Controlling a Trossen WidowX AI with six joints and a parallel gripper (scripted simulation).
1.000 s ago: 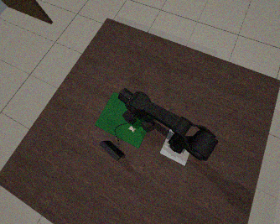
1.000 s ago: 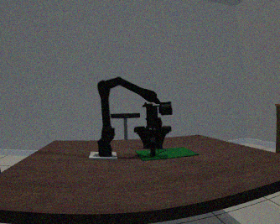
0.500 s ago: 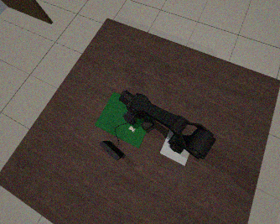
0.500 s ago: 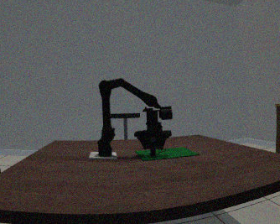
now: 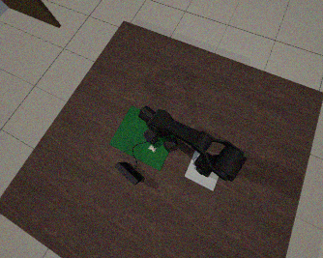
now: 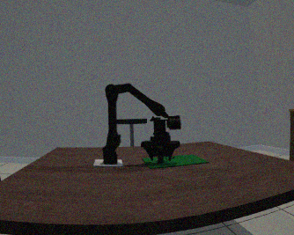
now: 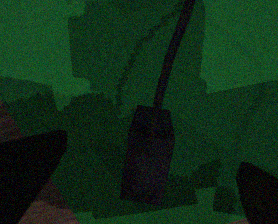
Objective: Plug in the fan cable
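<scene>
Right now my gripper tip is 10 mm to the right of the dark plug. From my gripper tip the other things lie so: green board (90 mm ahead, 30 mm to the left, 30 mm below); white four-pin fan header (30 mm ahead, 90 mm to the left, 20 mm below); dark fan (100 mm ahead, 210 mm to the left, 40 mm above).
</scene>
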